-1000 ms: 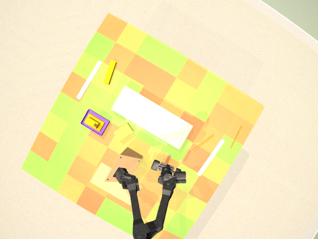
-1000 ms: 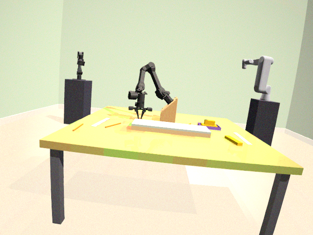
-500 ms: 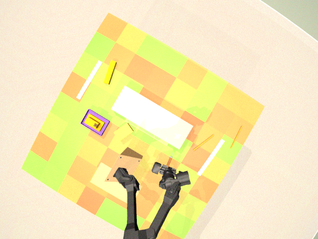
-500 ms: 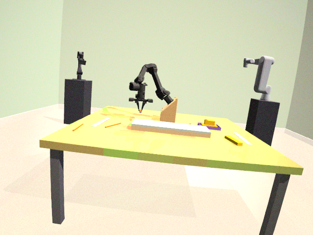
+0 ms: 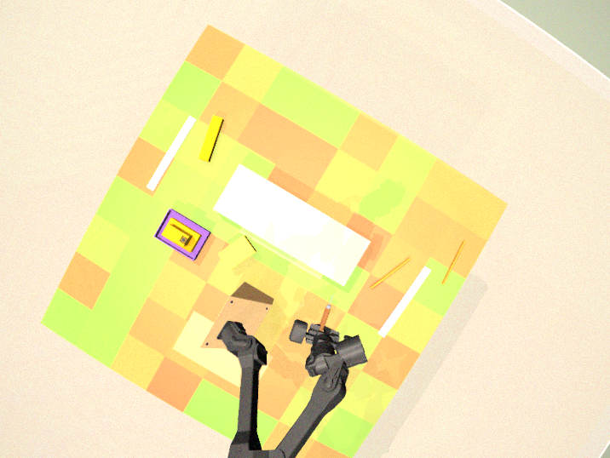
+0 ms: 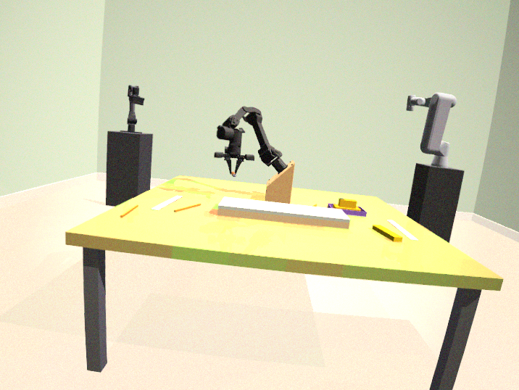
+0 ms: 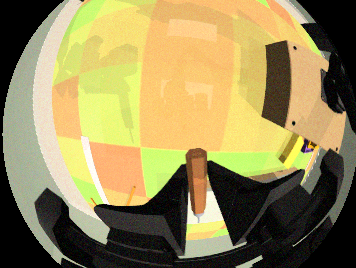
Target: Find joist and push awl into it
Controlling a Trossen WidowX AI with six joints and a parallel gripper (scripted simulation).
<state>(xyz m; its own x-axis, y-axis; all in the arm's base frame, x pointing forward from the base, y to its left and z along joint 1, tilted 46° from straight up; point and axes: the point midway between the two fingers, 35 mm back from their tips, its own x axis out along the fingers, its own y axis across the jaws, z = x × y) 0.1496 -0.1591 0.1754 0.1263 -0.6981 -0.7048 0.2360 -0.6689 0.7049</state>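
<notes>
Right now the awl is 60 mm ahead of my gripper tip, 10 mm to the left of it and 10 mm above it. Also, from my gripper tip: purple tray 560 mm to the left, 110 mm below, 20 mm behind; yellow bar 660 mm to the left, 320 mm ahead, 110 mm below; stud finder 550 mm to the left, 70 mm below, 20 mm behind.
</notes>
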